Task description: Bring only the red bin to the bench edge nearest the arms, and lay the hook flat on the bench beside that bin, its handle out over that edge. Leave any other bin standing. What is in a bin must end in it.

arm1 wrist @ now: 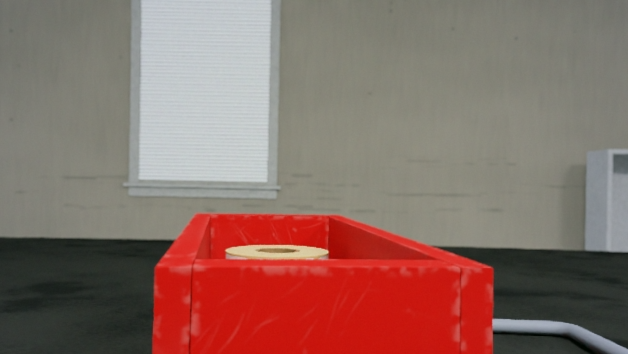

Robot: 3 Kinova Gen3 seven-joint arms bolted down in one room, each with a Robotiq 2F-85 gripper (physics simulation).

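Observation:
The red bin [325, 307] stands upright on the dark bench top [75, 300], close in front of the arm1 wrist camera, its near end wall facing me. Inside it is a pale round roll [240, 251] with a hole in its middle; its top shows above the near wall's edge. Part of the hook [532, 326], a grey bent rod, shows at the bottom right, beside the bin's right side. The hook's handle does not show in this view. The fingers of arm1's gripper, and the grippers of arm2 and arm3, do not show.
The bench top stretches behind and to both sides of the bin. Beyond it are a beige wall [425, 100] and a window with a white blind [205, 90]. A light grey open cabinet [597, 200] stands at the right edge of the view.

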